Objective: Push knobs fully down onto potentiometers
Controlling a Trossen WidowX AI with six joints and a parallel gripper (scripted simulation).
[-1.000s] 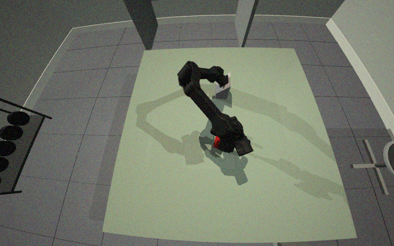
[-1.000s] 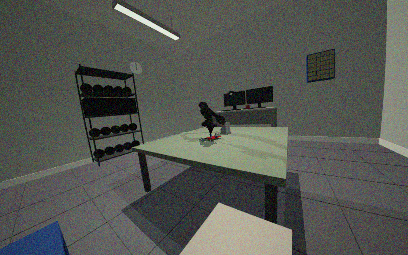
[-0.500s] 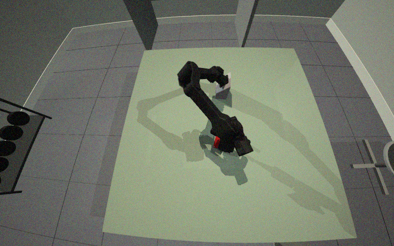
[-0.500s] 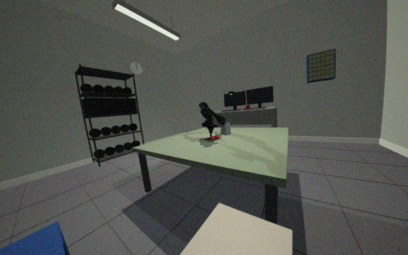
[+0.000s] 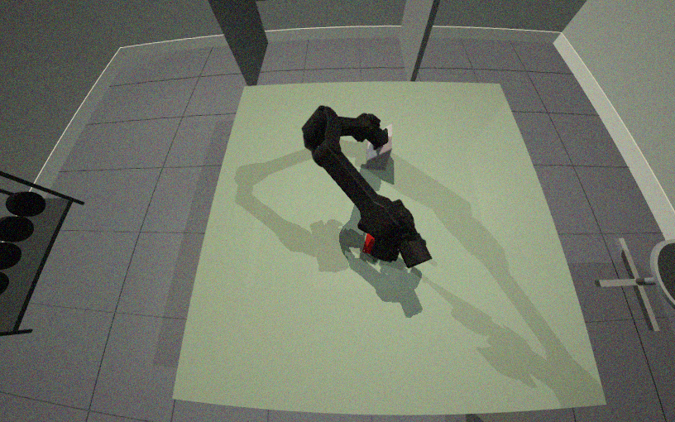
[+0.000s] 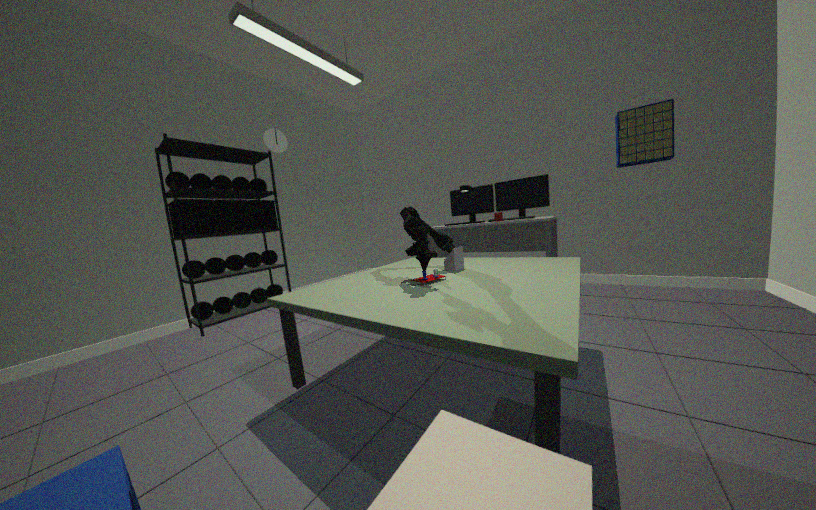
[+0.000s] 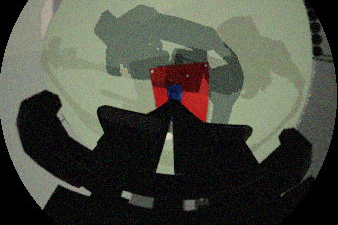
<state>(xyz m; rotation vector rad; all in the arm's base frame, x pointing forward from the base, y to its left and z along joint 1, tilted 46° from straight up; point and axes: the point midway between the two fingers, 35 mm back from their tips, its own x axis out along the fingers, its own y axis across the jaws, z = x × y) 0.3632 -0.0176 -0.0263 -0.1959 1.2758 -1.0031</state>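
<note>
Now: the blue knob 20 mm below my gripper tip.
</note>
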